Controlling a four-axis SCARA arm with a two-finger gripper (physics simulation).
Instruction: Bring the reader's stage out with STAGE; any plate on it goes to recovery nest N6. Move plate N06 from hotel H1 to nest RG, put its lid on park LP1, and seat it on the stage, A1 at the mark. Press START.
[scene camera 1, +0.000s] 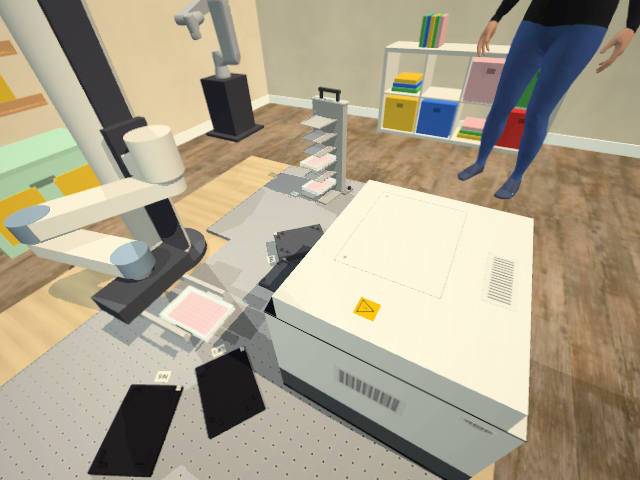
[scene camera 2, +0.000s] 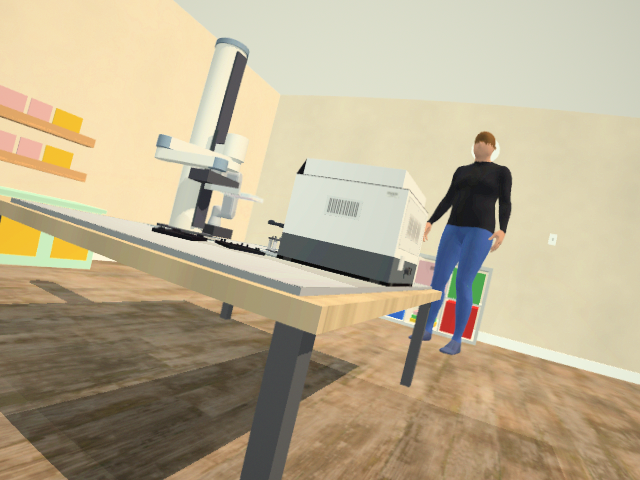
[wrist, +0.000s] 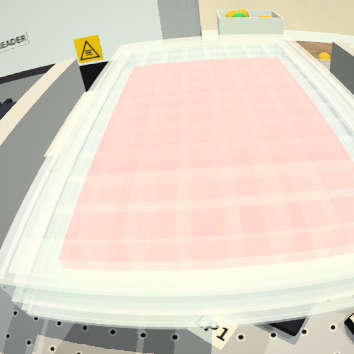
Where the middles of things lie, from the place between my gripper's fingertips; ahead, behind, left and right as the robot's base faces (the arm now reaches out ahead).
Scene:
Now: hand 17 cm above the black LP1 pad (scene camera 1: 229, 392), 5 cm to the left of it and 5 cm short of it.

